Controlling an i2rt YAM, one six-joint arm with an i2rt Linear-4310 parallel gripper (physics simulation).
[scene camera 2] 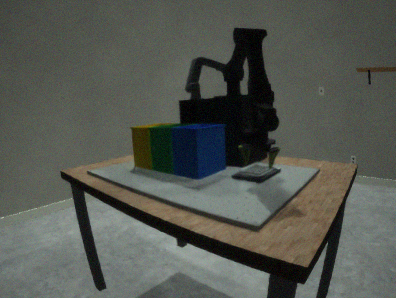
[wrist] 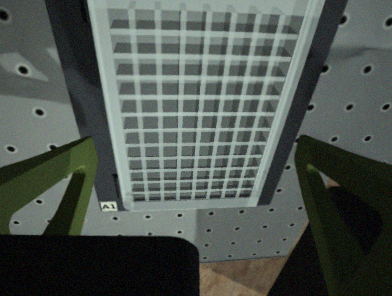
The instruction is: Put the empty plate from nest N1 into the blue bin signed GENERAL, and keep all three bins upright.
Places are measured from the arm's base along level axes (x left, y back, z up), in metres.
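Pixels of known places: gripper, between the fingertips: [scene camera 2: 258,166] [wrist: 195,147]; arm's base, origin of its link: [scene camera 2: 234,97].
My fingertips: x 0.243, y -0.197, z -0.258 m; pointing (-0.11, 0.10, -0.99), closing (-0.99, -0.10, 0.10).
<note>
Ahead of a thing's pixels: the offset from my fingertips to its top centre. Level surfaces: height alone.
A pale gridded plate {dy -0.005, dx -0.002, dz -0.006 m} [scene camera 2: 257,170] [wrist: 192,114] with empty wells sits in a dark nest [scene camera 2: 243,176] [wrist: 107,185] that has an A1 label at its near left corner in the wrist view. My gripper [scene camera 2: 259,152] [wrist: 195,147] is open, its green fingers spread wide on either side of the plate; nothing is between them in contact. In the scene view the fingertips are low, close to the plate's height. The blue bin {dy -0.087, dx -0.210, dz +0.148 m} [scene camera 2: 210,150] stands upright at the right end of the row of bins. Its sign does not show.
The green bin {dy -0.095, dx -0.341, dz +0.148 m} [scene camera 2: 161,150] and the yellow bin {dy -0.103, dx -0.471, dz +0.148 m} [scene camera 2: 142,149] stand upright, side by side left of the blue bin. A pale perforated board {dz -0.032 m} [scene camera 2: 225,205] lies on the wooden table {dz -0.045 m} [scene camera 2: 320,215]. The black arm and a large black block [scene camera 2: 205,111] stand behind the bins.
</note>
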